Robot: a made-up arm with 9 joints. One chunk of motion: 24 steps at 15 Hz.
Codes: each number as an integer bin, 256 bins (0 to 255) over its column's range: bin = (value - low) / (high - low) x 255, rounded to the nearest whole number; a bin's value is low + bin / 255 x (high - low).
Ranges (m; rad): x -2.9..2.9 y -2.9..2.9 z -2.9..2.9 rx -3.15..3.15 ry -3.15..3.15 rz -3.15..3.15
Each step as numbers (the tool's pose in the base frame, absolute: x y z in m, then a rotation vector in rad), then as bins.
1 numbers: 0.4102 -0.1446 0.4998 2.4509 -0.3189 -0.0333
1 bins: 146 121 149 227 115 126
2 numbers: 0.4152 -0.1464 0.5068 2.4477 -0.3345 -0.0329
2 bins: 146 121 150 227 114 126
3 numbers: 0.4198 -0.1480 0.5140 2.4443 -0.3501 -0.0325
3 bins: 146 121 150 226 113 126
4 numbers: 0.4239 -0.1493 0.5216 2.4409 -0.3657 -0.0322
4 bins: 146 121 150 226 113 126
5 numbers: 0.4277 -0.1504 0.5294 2.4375 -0.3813 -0.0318
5 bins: 146 121 151 226 112 126
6 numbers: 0.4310 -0.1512 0.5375 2.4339 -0.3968 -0.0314
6 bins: 146 121 151 226 111 126
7 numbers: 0.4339 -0.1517 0.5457 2.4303 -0.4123 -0.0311
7 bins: 147 121 151 226 111 126
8 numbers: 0.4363 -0.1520 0.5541 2.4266 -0.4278 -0.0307
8 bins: 147 121 152 226 110 126
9 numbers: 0.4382 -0.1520 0.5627 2.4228 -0.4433 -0.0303
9 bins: 147 121 152 226 110 126
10 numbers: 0.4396 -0.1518 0.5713 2.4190 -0.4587 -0.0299
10 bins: 147 121 153 225 109 126
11 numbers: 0.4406 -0.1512 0.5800 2.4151 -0.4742 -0.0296
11 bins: 147 121 153 225 108 126
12 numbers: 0.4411 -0.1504 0.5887 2.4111 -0.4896 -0.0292
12 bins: 147 121 153 225 108 126
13 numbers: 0.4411 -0.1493 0.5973 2.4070 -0.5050 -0.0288
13 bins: 147 121 154 225 107 126
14 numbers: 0.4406 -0.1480 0.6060 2.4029 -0.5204 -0.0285
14 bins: 147 121 154 225 106 126
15 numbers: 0.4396 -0.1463 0.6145 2.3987 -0.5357 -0.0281
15 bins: 147 121 155 225 106 126
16 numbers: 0.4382 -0.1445 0.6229 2.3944 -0.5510 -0.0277
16 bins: 147 121 155 224 105 126
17 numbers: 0.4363 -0.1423 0.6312 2.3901 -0.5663 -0.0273
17 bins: 147 121 155 224 105 126
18 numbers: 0.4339 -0.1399 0.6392 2.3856 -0.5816 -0.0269
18 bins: 147 121 156 224 104 126
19 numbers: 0.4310 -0.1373 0.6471 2.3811 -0.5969 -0.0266
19 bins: 146 121 156 224 103 126
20 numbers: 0.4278 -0.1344 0.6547 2.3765 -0.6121 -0.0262
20 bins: 146 122 156 224 103 126
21 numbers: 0.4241 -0.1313 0.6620 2.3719 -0.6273 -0.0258
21 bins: 146 122 157 224 102 126
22 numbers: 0.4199 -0.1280 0.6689 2.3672 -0.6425 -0.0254
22 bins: 146 122 157 223 101 126
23 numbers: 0.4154 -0.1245 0.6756 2.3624 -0.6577 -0.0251
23 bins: 146 122 157 223 101 126
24 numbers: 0.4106 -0.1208 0.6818 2.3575 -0.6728 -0.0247
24 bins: 146 122 157 223 100 127
